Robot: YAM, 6 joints.
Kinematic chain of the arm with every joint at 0, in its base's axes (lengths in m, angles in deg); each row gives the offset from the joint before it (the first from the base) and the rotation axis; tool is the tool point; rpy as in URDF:
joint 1: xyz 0 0 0.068 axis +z
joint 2: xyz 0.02 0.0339 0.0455 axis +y
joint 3: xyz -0.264 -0.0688 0 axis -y
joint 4: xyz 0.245 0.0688 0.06 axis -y
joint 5: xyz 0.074 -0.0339 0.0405 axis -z
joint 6: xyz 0.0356 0 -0.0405 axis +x
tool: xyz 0 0 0 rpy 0 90 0
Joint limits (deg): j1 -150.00..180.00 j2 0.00..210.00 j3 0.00..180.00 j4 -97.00..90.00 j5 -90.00..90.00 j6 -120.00..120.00
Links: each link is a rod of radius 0.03 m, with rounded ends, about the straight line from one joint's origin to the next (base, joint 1, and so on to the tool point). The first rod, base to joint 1, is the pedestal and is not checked.
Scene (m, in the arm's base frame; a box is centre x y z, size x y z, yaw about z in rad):
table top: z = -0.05
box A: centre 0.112 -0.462 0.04 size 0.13 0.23 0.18 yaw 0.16
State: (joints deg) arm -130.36 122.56 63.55 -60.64 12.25 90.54
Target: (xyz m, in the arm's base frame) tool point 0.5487 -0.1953 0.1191
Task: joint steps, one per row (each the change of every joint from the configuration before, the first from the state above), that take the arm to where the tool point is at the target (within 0.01 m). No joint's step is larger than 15 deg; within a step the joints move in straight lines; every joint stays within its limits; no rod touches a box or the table.
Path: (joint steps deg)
1: 13.67 -0.41 10.56 6.00 -0.79 0.00
2: 13.66 -0.42 10.56 6.00 -0.79 0.00
3: 13.67 -0.41 10.57 6.00 -0.79 0.00
4: 13.66 -0.41 10.56 6.00 -0.79 0.00
5: 14.09 7.69 5.34 4.95 -1.22 0.00
6: 14.10 7.70 5.34 4.96 -1.22 0.00
7: 14.09 7.70 5.34 4.95 -1.21 0.00
8: 14.09 7.70 5.34 4.96 -1.22 0.00

